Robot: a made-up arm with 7 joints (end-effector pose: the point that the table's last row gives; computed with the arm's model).
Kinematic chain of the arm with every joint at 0, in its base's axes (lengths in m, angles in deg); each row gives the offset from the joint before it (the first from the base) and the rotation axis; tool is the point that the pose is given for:
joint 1: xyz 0 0 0.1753 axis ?
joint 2: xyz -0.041 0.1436 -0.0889 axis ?
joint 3: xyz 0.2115 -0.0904 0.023 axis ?
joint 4: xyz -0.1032 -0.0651 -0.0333 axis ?
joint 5: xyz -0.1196 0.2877 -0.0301 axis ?
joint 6: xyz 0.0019 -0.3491 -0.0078 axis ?
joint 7: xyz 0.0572 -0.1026 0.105 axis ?
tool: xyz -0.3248 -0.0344 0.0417
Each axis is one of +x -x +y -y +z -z.
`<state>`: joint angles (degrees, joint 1 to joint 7).
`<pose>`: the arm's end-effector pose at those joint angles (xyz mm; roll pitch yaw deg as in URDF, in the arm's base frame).
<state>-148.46 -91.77 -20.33 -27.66 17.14 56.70 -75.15</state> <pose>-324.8 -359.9 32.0 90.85 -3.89 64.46</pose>
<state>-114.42 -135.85 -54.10 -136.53 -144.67 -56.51 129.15</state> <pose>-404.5 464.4 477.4 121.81 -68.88 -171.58</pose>
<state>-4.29 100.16 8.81 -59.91 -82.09 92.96 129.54</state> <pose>-21.5 556.8 -499.0 22.84 -79.44 -123.57</pose>
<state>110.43 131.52 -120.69 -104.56 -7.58 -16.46 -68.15</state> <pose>-411.3 -82.8 3.8 90.84 58.70 19.43</pose>
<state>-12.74 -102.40 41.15 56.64 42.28 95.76 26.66</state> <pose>-168.4 186.7 476.4 6.55 67.38 31.71</pose>
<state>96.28 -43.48 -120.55 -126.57 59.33 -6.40 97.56</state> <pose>328.0 -426.8 286.6 63.41 -50.77 111.40</pose>
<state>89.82 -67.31 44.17 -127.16 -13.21 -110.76 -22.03</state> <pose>-95.8 77.4 338.0 178.49 31.58 -36.60</pose>
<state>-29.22 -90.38 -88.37 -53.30 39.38 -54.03 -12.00</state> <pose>235.2 -259.6 136.0 -156.52 5.83 -148.49</pose>
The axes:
joint 1: -x
joint 2: +z
joint 3: -y
joint 4: +z
joint 5: -x
joint 6: +z
joint 7: +x

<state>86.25 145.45 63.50 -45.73 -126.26 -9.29 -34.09</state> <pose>-776.4 -351.3 7.5 141.15 47.96 90.96</pose>
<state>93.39 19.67 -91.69 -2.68 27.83 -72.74 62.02</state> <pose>222.1 351.7 -152.7 -110.86 -42.44 -18.19</pose>
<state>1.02 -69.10 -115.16 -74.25 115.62 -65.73 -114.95</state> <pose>210.3 118.7 -118.1 56.90 51.53 -97.27</pose>
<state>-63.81 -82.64 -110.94 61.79 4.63 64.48 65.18</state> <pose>-417.8 170.1 -48.2 -117.29 -12.71 -33.18</pose>
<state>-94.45 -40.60 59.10 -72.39 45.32 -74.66 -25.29</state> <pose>220.8 -102.2 382.3 -100.06 -13.57 173.15</pose>
